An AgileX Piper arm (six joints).
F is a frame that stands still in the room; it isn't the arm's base.
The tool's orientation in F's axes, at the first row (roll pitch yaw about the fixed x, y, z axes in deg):
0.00 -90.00 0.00
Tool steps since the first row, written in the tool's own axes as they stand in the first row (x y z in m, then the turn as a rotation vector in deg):
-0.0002 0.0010 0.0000 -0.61 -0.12 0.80
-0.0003 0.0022 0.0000 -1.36 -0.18 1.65
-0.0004 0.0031 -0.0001 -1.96 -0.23 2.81
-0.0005 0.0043 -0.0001 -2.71 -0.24 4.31
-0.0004 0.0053 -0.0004 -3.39 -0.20 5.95
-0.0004 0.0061 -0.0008 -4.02 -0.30 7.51
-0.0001 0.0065 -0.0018 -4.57 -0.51 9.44
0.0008 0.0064 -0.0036 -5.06 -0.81 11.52
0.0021 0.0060 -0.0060 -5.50 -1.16 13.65
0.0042 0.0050 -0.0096 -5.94 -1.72 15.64
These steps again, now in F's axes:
0.0000 0.0010 -0.0002 -0.80 -0.12 -0.61
0.0000 0.0022 -0.0003 -1.65 -0.18 -1.36
0.0001 0.0031 -0.0004 -2.81 -0.23 -1.96
0.0001 0.0043 -0.0005 -4.31 -0.24 -2.71
0.0004 0.0053 -0.0004 -5.95 -0.20 -3.39
0.0008 0.0061 -0.0004 -7.51 -0.30 -4.02
0.0018 0.0065 -0.0001 -9.44 -0.51 -4.57
0.0036 0.0064 0.0008 -11.52 -0.81 -5.06
0.0060 0.0060 0.0021 -13.65 -1.16 -5.50
0.0096 0.0050 0.0042 -15.64 -1.72 -5.94

